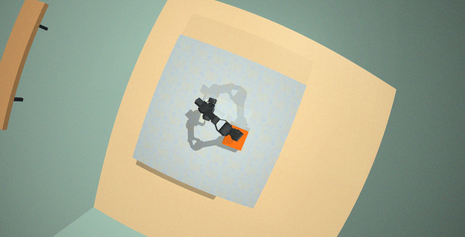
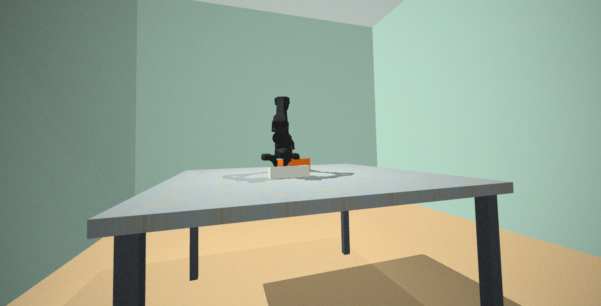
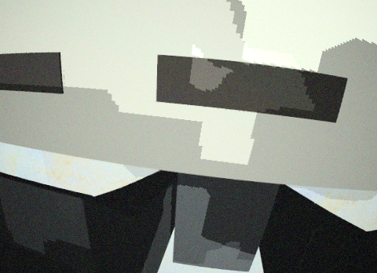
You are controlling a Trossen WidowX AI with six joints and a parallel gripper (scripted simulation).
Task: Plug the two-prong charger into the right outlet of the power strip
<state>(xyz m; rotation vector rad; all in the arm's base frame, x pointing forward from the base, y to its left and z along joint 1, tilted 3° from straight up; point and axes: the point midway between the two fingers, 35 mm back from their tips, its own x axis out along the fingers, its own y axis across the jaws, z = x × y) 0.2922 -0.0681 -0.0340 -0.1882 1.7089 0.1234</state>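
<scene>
The grey charger lies 2 cm ahead of my gripper tip and 1 cm above it.
</scene>
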